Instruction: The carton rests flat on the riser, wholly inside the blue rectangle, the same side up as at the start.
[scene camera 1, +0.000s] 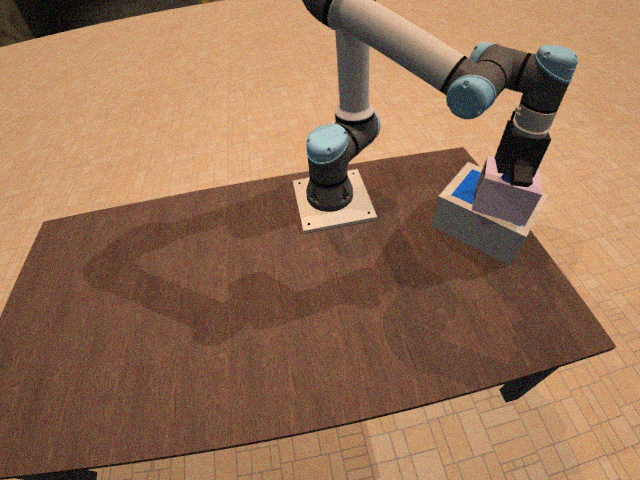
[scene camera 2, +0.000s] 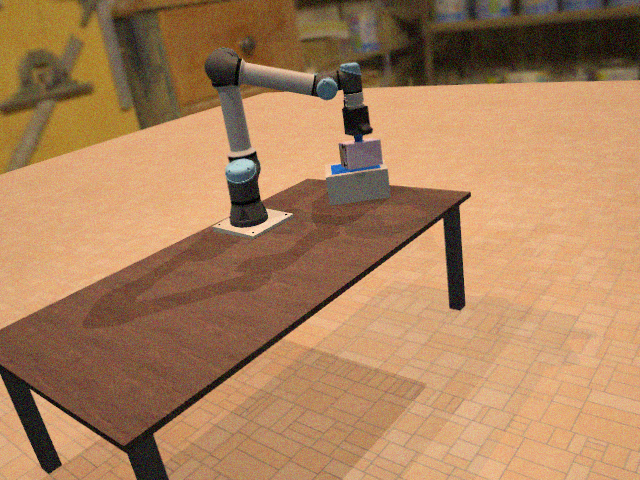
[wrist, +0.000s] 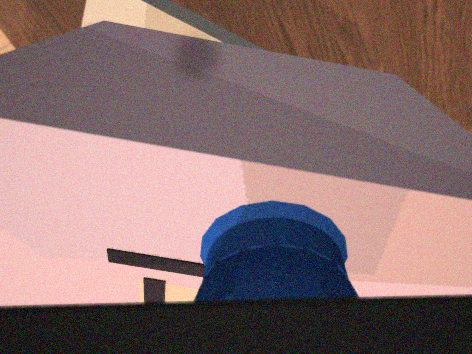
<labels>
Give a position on a riser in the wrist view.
At 196, 26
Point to a riser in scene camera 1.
501, 239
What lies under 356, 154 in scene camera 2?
A carton.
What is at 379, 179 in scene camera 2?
A riser.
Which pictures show the carton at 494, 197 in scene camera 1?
Scene camera 1, scene camera 2 and the wrist view: all of them.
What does my suction cup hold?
A carton.
</labels>
